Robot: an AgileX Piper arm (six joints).
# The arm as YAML. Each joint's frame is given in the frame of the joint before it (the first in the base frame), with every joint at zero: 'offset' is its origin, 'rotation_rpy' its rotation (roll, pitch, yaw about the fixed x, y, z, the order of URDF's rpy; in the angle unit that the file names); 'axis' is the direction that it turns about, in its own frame. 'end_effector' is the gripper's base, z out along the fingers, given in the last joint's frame.
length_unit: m
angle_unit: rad
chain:
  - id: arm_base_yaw
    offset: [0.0, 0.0, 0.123]
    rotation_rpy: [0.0, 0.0, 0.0]
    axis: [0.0, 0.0, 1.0]
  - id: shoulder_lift
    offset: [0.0, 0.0, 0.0]
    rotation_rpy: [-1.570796, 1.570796, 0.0]
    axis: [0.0, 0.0, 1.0]
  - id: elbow
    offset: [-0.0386, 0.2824, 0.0]
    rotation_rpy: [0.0, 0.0, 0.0]
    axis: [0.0, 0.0, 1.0]
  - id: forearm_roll
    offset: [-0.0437, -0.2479, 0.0]
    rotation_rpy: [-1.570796, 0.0, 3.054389]
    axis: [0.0, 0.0, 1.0]
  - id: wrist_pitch
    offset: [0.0, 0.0, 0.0]
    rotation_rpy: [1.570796, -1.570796, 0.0]
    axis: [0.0, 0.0, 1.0]
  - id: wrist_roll
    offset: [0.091, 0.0, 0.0]
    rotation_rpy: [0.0, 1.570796, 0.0]
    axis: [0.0, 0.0, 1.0]
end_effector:
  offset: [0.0, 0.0, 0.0]
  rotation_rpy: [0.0, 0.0, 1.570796]
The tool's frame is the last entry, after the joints.
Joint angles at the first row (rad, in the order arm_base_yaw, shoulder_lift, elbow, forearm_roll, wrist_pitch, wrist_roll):
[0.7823, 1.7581, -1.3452, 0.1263, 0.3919, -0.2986]
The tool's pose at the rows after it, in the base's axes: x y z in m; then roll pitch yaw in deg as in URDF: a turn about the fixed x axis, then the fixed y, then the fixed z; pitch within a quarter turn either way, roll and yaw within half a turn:
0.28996 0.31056 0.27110 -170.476 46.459 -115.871
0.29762 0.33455 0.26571 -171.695 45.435 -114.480
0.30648 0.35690 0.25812 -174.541 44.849 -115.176
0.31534 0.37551 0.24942 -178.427 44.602 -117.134
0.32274 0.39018 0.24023 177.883 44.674 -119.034
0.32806 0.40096 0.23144 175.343 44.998 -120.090
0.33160 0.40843 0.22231 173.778 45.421 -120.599
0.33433 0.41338 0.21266 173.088 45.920 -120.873
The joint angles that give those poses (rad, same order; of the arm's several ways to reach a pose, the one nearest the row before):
[0.8063, 1.8390, -1.4558, 0.1427, 0.4568, -0.3424]
[0.8271, 1.9284, -1.5737, 0.1693, 0.5094, -0.3690]
[0.8398, 2.0217, -1.6957, 0.2096, 0.5607, -0.3848]
[0.8447, 2.1092, -1.8094, 0.2639, 0.6072, -0.3992]
[0.8459, 2.1840, -1.9027, 0.3206, 0.6397, -0.4177]
[0.8466, 2.2415, -1.9689, 0.3677, 0.6549, -0.4403]
[0.8474, 2.2832, -2.0065, 0.4057, 0.6528, -0.4653]
[0.8482, 2.3133, -2.0215, 0.4328, 0.6346, -0.4878]

